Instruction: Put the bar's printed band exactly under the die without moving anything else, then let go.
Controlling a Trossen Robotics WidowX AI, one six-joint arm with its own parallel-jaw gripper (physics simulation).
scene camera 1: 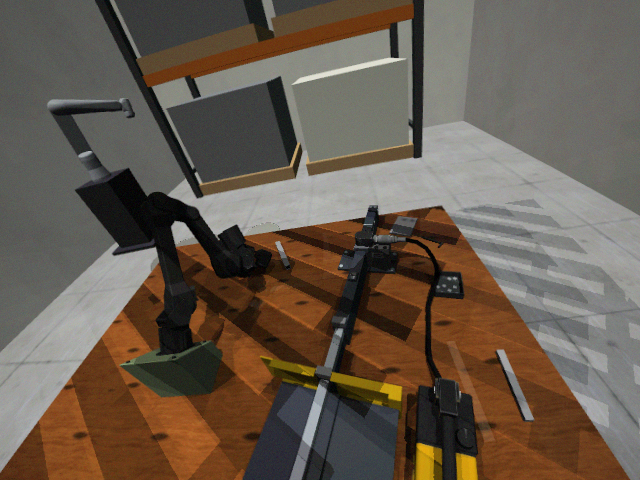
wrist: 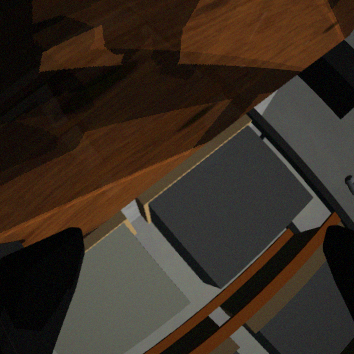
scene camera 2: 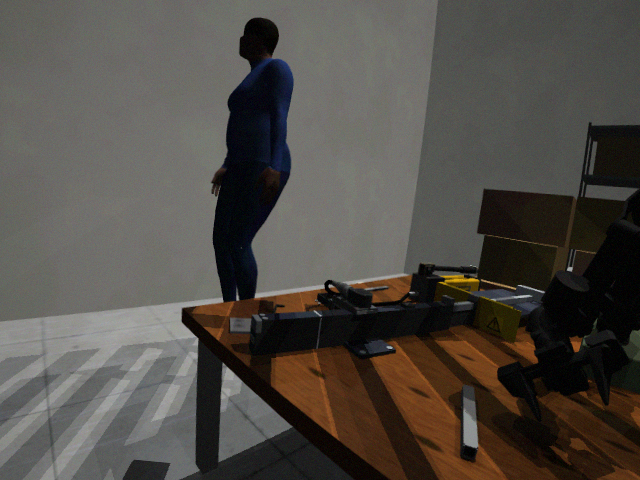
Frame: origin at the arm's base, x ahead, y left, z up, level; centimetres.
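Seen in the pictures: gripper, fingertip midpoint: [wrist: 209, 241] [scene camera 2: 571, 412]; arm's base at its link origin: [scene camera 1: 176, 350] [scene camera 2: 613, 329].
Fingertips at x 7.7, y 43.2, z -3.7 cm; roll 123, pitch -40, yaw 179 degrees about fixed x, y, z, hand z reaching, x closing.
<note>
Pixels of each thing's top centre, then the offset from my fingertips to it. "spot": a spot on its surface instead.
- short silver bar at its top centre: [scene camera 2: 469, 411] [scene camera 1: 281, 252] dx +13.1, dy +0.8, dz -5.8 cm
- dark head with a cable, surface spot: [scene camera 2: 356, 296] spot: dx +44.4, dy -9.0, dz +3.3 cm
- yellow pump unit at a spot on its surface: [scene camera 1: 445, 428] spot: dx +47.2, dy -65.9, dz +5.5 cm
- small dark tray at a spot on its surface: [scene camera 1: 448, 285] spot: dx +65.5, dy -28.0, dz -7.6 cm
- grey plate at its top centre: [scene camera 2: 255, 324] [scene camera 1: 403, 225] dx +62.6, dy +5.5, dz -7.2 cm
A short silver bar [scene camera 1: 282, 254] [scene camera 2: 469, 418] lies flat on the wooden table. A longer silver bar [scene camera 1: 311, 418] runs through the yellow guard [scene camera 1: 361, 388] [scene camera 2: 497, 319] in line with the dark rail [scene camera 1: 353, 291] [scene camera 2: 289, 334]. A dark head with a cable [scene camera 1: 364, 238] [scene camera 2: 356, 296] sits on the rail; the die cannot be made out there. I cannot make out a printed band on either bar. My gripper [scene camera 1: 256, 254] [scene camera 2: 572, 410] [wrist: 209, 241] is open and empty, above the table beside the short bar, fingers pointing down in scene camera 2.
Another silver bar [scene camera 1: 514, 384] lies at the table's right. A black and yellow pump unit [scene camera 1: 445, 428] stands near it, its black cable running to the head. A small dark tray [scene camera 1: 448, 285] and a grey plate [scene camera 1: 403, 225] lie beyond the rail. A person [scene camera 2: 258, 118] stands behind the table.
</note>
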